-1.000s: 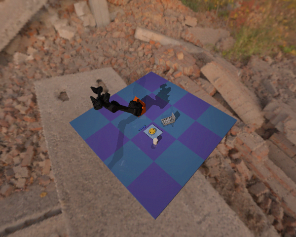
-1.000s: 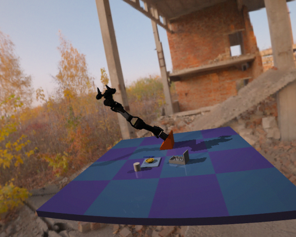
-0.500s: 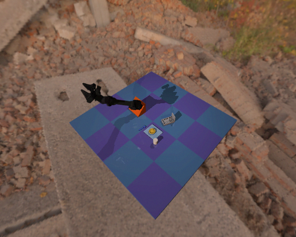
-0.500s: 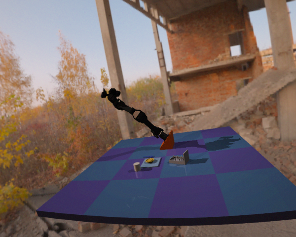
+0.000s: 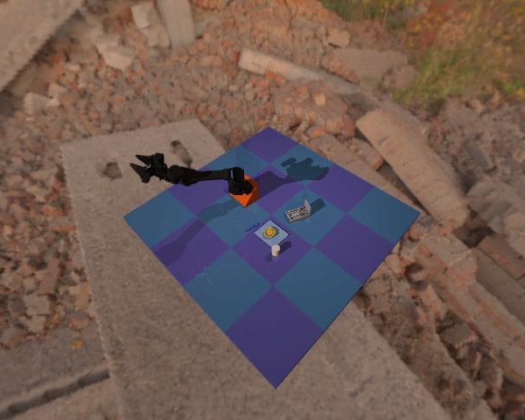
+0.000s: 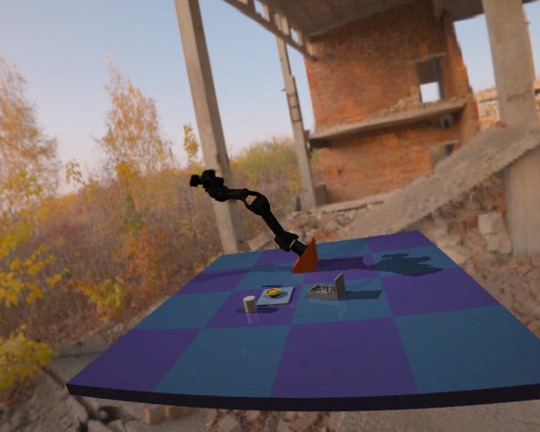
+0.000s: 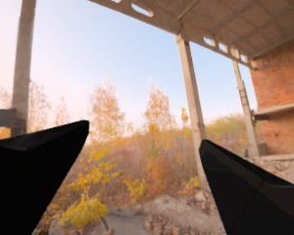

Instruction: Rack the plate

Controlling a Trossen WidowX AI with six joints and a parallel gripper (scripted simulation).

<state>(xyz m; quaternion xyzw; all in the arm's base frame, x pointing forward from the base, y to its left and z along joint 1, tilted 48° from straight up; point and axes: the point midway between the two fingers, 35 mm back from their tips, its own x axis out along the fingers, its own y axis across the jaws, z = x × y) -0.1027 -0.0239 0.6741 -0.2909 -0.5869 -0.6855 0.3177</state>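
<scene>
Right now my gripper tip is 38 cm short of the yellow plate, 47 cm to the right of it and 54 cm above it. Round my gripper tip: white cylinder: 50 cm ahead, 42 cm to the left, 53 cm below; grey dish rack: 37 cm ahead, 69 cm to the left, 53 cm below; pale blue mat: 39 cm ahead, 48 cm to the left, 55 cm below.
</scene>
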